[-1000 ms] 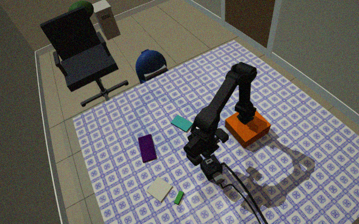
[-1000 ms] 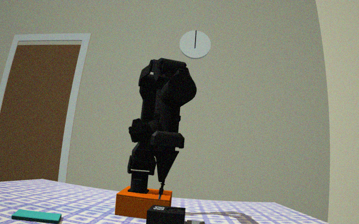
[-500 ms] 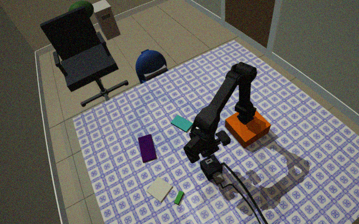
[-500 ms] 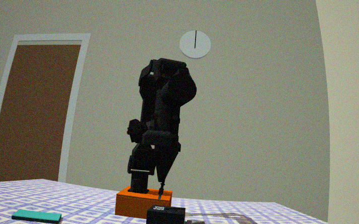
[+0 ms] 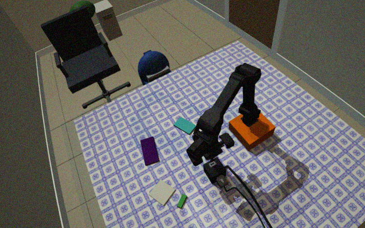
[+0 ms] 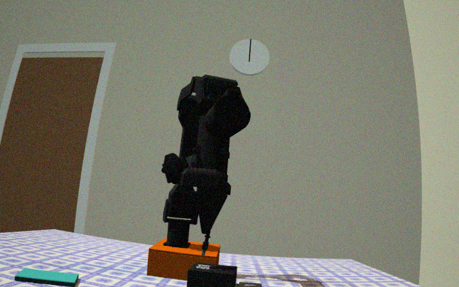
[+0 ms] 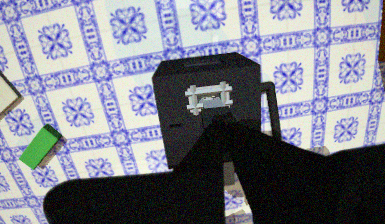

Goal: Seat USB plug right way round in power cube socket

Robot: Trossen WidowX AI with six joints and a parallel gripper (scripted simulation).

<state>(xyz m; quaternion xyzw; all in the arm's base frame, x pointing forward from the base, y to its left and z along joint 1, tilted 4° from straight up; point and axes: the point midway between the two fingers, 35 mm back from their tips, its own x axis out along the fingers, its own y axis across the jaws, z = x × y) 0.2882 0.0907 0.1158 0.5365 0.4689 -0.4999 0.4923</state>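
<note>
Now: gripper tip 2 cm above the USB plug. The rest, counted from my gripper tip: USB socket 6 cm below; then green block 20 cm ahead, 5 cm to the left, 13 cm below; then beige block 26 cm ahead, 4 cm to the right, 13 cm below.
</note>
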